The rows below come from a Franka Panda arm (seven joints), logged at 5 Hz.
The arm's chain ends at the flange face. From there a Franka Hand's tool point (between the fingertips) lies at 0.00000 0.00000 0.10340 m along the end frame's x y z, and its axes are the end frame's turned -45 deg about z.
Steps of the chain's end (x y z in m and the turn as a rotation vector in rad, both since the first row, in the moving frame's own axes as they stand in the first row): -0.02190 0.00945 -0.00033 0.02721 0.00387 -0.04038; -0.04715 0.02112 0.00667 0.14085 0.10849 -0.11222; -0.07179 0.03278 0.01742 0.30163 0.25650 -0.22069
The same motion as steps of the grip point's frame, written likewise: -0.01993 -0.01056 -0.00037 0.01650 0.02198 -0.04038; -0.03031 -0.02177 0.00504 0.02288 0.17631 -0.11222; -0.03488 -0.03520 0.00945 0.03191 0.39466 -0.22069
